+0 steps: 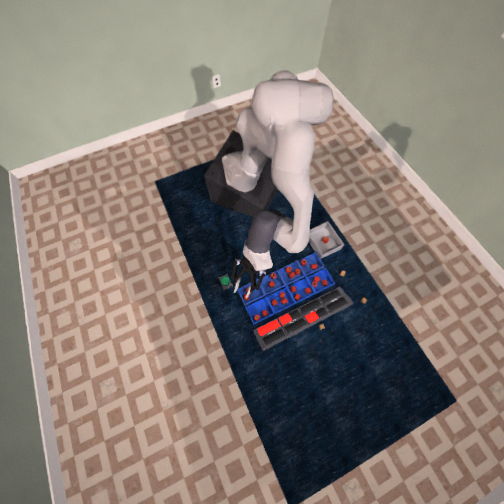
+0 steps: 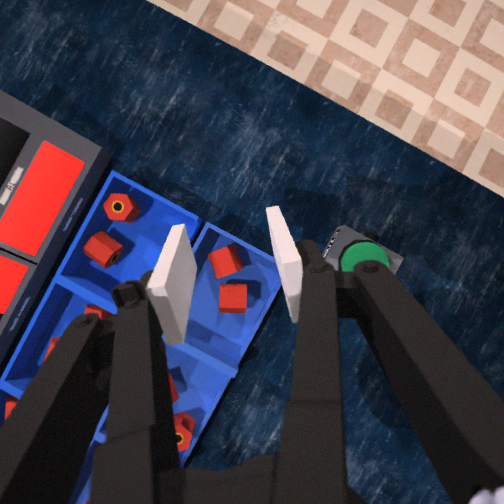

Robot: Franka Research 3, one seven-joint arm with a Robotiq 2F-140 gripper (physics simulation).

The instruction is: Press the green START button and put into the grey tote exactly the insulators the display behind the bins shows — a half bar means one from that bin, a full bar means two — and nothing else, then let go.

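My gripper [image 1: 248, 281] [image 2: 230, 272] is open and empty, hovering over the end compartment of the blue bin tray [image 1: 287, 292] [image 2: 165, 300]. Two red insulators [image 2: 227, 277] lie in the compartment between my white finger pads. More red insulators lie in the other compartments. The green START button [image 1: 226, 281] [image 2: 365, 256] sits on the rug just beside the tray, partly hidden behind my right finger. The dark display [image 1: 302, 317] [image 2: 42, 197] shows red bars in its left part. The grey tote [image 1: 326, 240] holds one red insulator.
The arm's dark base [image 1: 240, 185] stands at the back of the blue rug. Three small brown cubes [image 1: 343, 273] lie on the rug to the right of the tray and display. Patterned floor surrounds the rug.
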